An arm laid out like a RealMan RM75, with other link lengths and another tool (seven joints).
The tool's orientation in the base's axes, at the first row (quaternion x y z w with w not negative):
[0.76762, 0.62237, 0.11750, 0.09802]
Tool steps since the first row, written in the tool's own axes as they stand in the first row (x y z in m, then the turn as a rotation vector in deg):
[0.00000, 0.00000, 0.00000, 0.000, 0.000, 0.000]
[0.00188, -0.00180, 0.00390, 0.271, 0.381, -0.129]
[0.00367, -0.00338, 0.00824, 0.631, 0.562, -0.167]
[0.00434, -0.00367, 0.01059, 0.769, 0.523, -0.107]
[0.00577, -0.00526, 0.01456, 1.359, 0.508, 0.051]
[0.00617, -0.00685, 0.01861, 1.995, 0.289, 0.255]
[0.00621, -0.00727, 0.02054, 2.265, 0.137, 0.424]
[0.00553, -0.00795, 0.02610, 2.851, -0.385, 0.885]
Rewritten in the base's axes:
[0.00000, 0.00000, 0.00000, 0.000, 0.000, 0.000]
[-0.00013, 0.00219, -0.00414, 0.370, 0.187, 0.252]
[0.00007, 0.00425, -0.00864, 0.598, 0.502, 0.363]
[0.00064, 0.00496, -0.01093, 0.607, 0.645, 0.302]
[0.00064, 0.00667, -0.01510, 0.758, 1.225, 0.181]
[0.00046, 0.00737, -0.01941, 0.741, 1.892, -0.041]
[0.00066, 0.00749, -0.02137, 0.704, 2.186, -0.231]
[0.00157, 0.00694, -0.02691, 0.472, 2.865, -0.791]

